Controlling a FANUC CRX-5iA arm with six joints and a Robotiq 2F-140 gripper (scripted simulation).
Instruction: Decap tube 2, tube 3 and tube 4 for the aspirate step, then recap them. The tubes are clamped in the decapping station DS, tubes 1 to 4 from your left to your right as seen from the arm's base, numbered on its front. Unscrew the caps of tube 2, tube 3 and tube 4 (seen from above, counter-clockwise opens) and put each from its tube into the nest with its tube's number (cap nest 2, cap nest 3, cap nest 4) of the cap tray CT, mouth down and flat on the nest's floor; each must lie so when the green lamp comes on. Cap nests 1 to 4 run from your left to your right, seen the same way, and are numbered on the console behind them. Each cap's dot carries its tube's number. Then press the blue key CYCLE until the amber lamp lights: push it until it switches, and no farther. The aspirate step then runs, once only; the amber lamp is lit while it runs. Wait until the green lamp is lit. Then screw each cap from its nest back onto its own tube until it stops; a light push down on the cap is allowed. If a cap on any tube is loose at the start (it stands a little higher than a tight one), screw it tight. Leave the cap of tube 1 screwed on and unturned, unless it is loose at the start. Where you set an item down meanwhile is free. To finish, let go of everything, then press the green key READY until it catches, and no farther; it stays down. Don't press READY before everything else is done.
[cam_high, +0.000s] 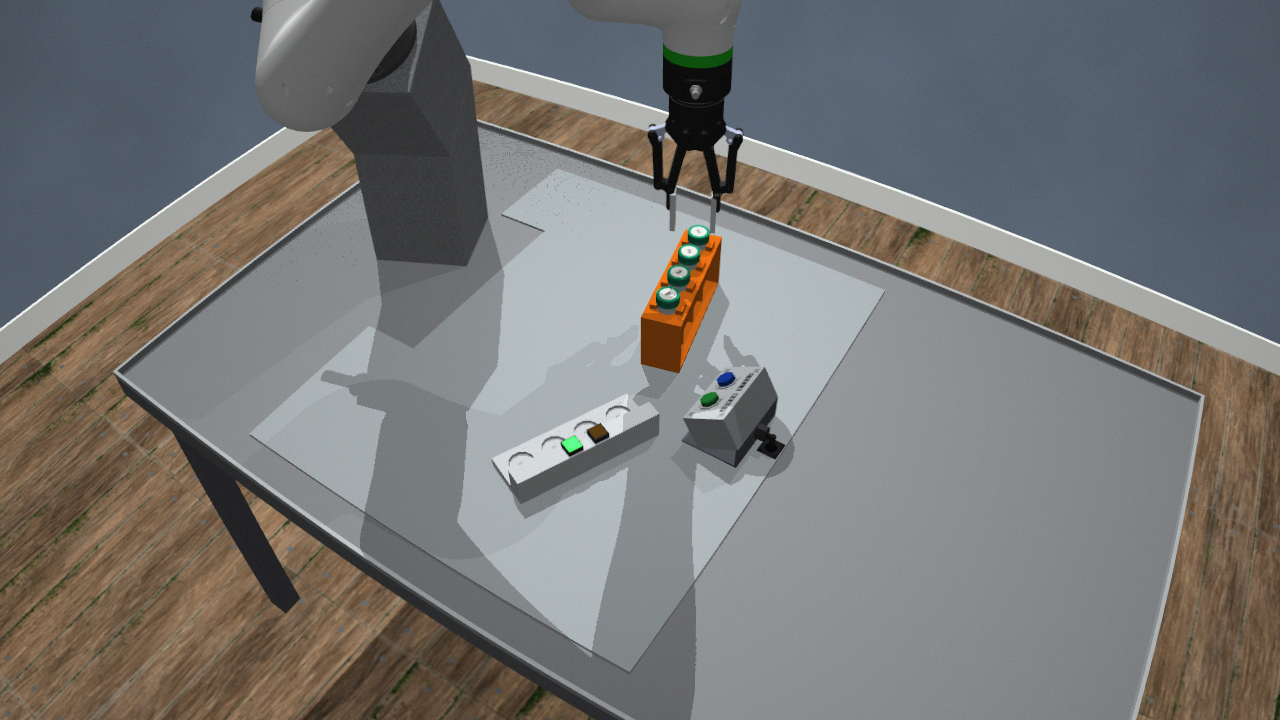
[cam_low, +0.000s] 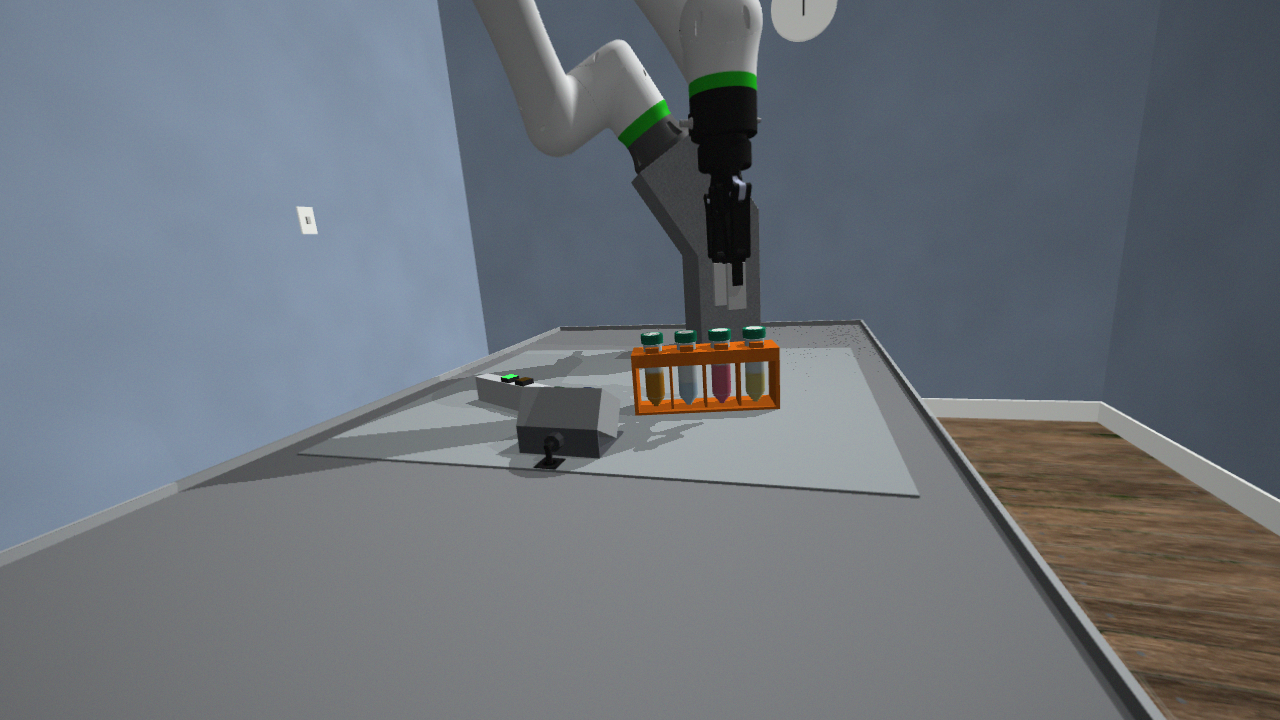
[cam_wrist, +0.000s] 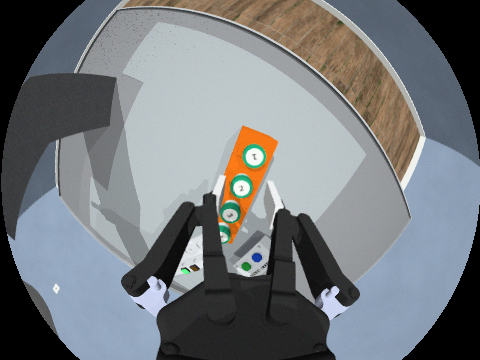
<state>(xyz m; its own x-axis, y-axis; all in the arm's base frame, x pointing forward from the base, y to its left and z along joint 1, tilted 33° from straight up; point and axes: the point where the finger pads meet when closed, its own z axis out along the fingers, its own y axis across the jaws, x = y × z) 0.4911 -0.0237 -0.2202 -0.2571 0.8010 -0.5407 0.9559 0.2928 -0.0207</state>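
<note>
My hand is 240 mm to the left of the green key, 120 mm above it and 110 mm short of it. Round my hand: grey key box (230 mm to the right, 130 mm below, 130 mm ahead); tube (140 mm below, 120 mm to the right); blue key (200 mm to the right, 120 mm below, 120 mm ahead).
</note>
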